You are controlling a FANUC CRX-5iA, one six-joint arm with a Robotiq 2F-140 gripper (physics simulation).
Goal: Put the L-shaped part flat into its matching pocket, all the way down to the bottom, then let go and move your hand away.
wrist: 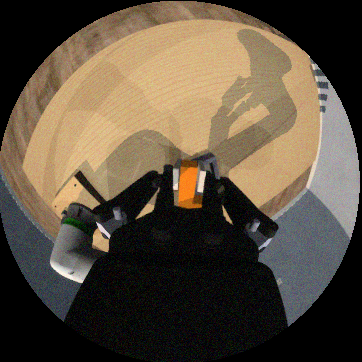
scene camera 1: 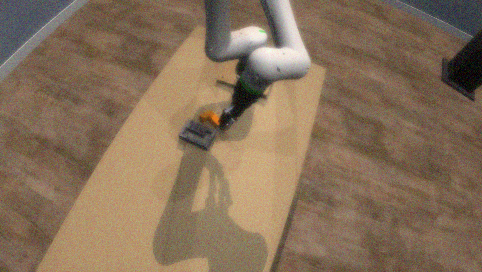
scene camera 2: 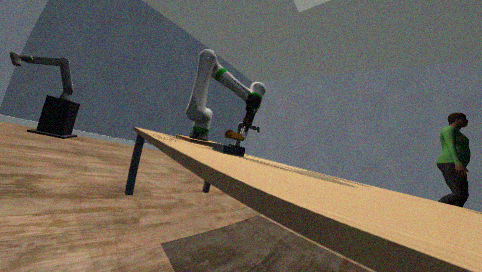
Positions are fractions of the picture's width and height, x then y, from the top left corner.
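Note:
The gripper (wrist: 0.52,0.46) is holding an orange L-shaped part (wrist: 0.52,0.47), and it's touching nothing else. There's a grey pocket block (scene camera 1: 0.40,0.49) to be seen as well.

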